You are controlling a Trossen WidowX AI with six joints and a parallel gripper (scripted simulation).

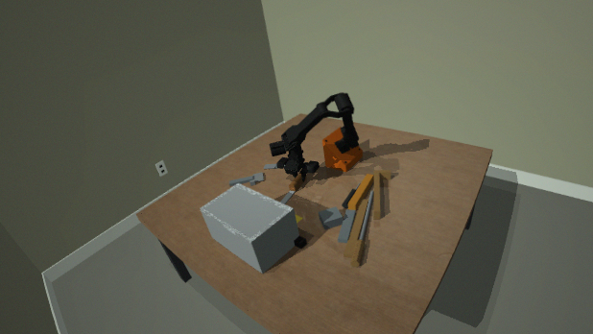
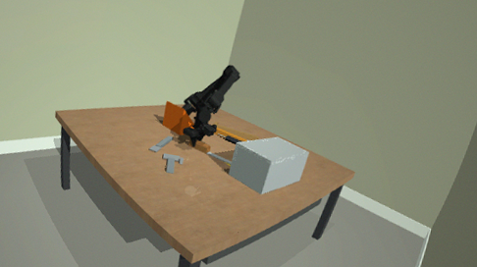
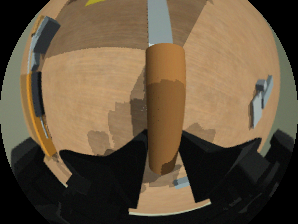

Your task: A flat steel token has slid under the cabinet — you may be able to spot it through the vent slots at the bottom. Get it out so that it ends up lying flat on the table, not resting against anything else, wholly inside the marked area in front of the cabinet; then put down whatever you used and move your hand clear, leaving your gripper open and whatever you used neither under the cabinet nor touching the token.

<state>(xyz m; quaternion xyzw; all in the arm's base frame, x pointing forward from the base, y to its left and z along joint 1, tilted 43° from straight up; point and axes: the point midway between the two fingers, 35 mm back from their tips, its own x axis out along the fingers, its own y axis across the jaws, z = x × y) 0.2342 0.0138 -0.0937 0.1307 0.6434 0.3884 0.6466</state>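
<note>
My gripper tip is 29 cm to the right of the orange bar, 8 cm past it and 1 cm below it. Also, from my gripper tip: grey block 30 cm to the left, 12 cm ahead, 1 cm above; wooden stick 40 cm to the left, 8 cm ahead; grey t-piece 22 cm to the right, 13 cm ahead.
</note>
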